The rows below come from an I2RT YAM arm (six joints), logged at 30 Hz.
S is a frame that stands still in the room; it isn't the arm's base.
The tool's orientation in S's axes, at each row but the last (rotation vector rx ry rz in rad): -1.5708, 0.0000, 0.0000; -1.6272, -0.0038, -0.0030; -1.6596, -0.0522, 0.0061; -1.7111, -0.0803, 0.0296
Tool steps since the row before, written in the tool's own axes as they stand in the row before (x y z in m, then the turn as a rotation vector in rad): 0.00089, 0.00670, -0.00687, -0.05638, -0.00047, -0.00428; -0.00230, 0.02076, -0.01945, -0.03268, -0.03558, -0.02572; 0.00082, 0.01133, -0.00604, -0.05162, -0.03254, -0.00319; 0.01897, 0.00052, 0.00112, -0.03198, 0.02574, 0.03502
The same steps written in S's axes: 0.00089, -0.00687, -0.00670, -0.05638, -0.00428, 0.00047; -0.00220, -0.02059, -0.01964, -0.03282, -0.02369, 0.03683; 0.00138, -0.00698, -0.01072, -0.05245, -0.00225, 0.03127; 0.01886, 0.00237, -0.00017, -0.03327, 0.02874, -0.03128
